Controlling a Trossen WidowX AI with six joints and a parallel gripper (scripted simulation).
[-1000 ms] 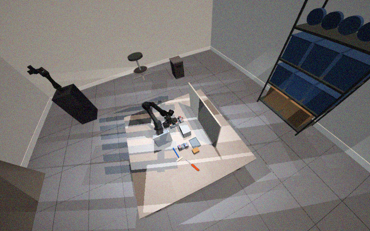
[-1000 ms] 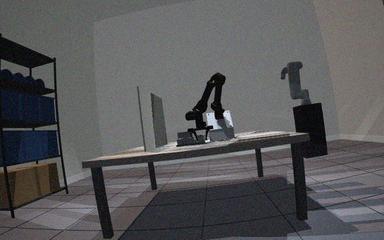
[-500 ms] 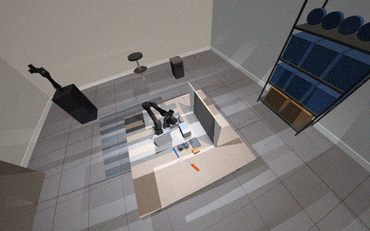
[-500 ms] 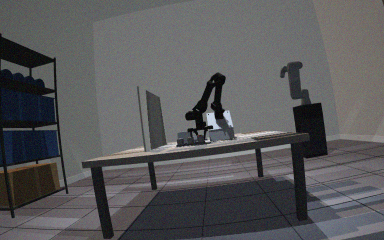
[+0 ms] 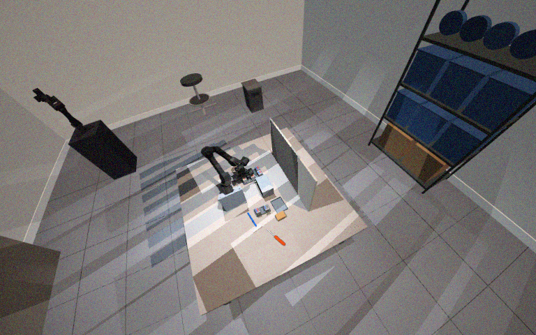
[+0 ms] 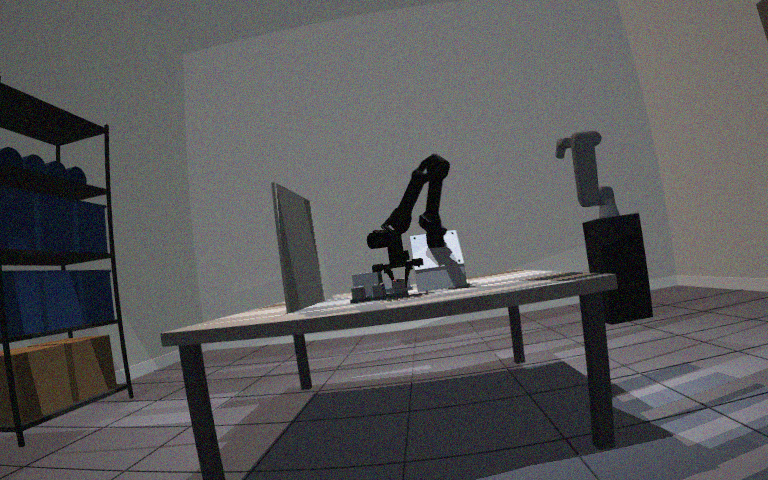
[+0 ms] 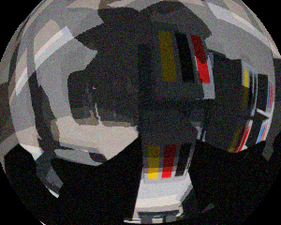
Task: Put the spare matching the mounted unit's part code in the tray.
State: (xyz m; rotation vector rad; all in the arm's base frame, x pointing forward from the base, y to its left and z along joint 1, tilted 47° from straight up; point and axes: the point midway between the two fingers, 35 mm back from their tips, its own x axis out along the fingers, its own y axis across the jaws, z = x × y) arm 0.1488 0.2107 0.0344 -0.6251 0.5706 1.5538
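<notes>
The dark tray is 18 cm ahead of my gripper tip, 35 cm to the right of it and 2 cm below it. Also, from my gripper tip: blue pen (7 cm behind, 37 cm to the right, 2 cm below); mounted grey unit (14 cm ahead, 14 cm to the right, 3 cm above); upright grey panel (37 cm ahead, 15 cm to the right, 20 cm above).
</notes>
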